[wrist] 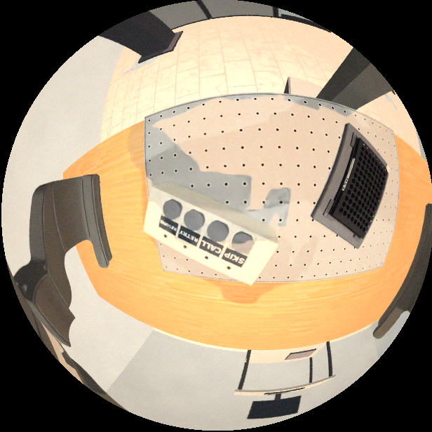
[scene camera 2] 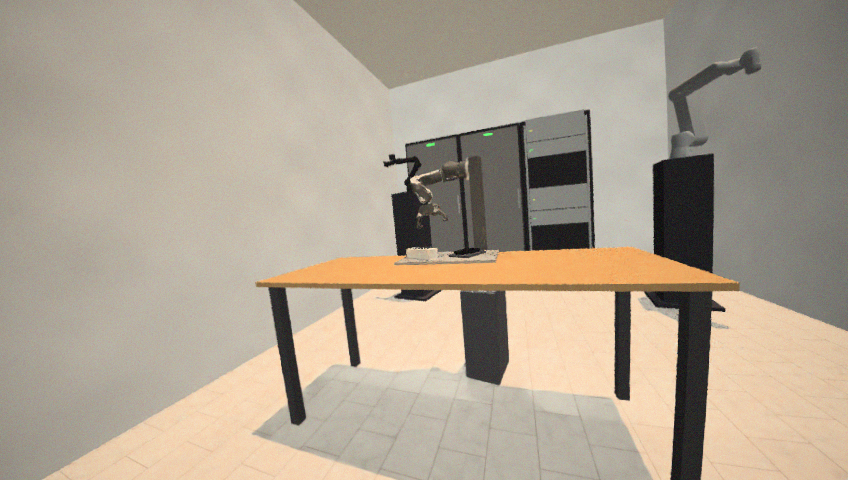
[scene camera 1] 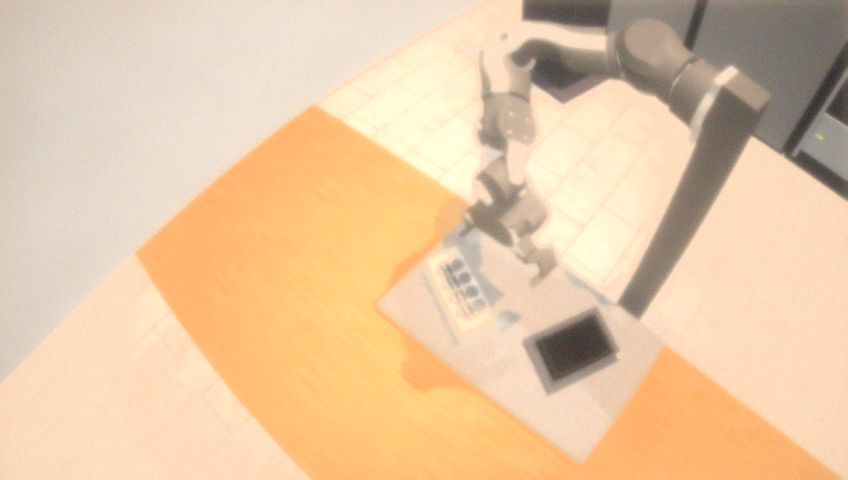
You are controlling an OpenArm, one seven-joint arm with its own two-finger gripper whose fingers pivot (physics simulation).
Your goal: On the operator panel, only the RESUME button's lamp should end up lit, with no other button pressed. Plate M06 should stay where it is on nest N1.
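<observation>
The cream operator panel (scene camera 1: 443,279) (scene camera 2: 421,253) (wrist: 260,261) stands on the pegboard. In the wrist view its round grey buttons are RESUME (wrist: 172,207) at the far left, then RETRY (wrist: 194,219), CALL (wrist: 217,230) and SKIP (wrist: 243,240). No lamp looks lit. A black many-welled plate (scene camera 1: 577,344) (wrist: 361,192) lies in a dark grey nest (scene camera 1: 537,369) (wrist: 327,200) at the panel's right; their markings are too small to read. My gripper (scene camera 1: 502,255) (scene camera 2: 432,222) (wrist: 226,257) is open and empty, above the pegboard, apart from the panel and plate.
The pegboard (scene camera 1: 511,380) (scene camera 2: 446,259) (wrist: 260,150) lies on the orange table (scene camera 1: 267,237) (scene camera 2: 565,270) (wrist: 200,305). The arm's dark post (scene camera 1: 696,220) (scene camera 2: 477,202) (wrist: 355,75) rises behind the nest. Other arms stand on black pedestals (scene camera 2: 410,223) (scene camera 2: 684,220) farther back.
</observation>
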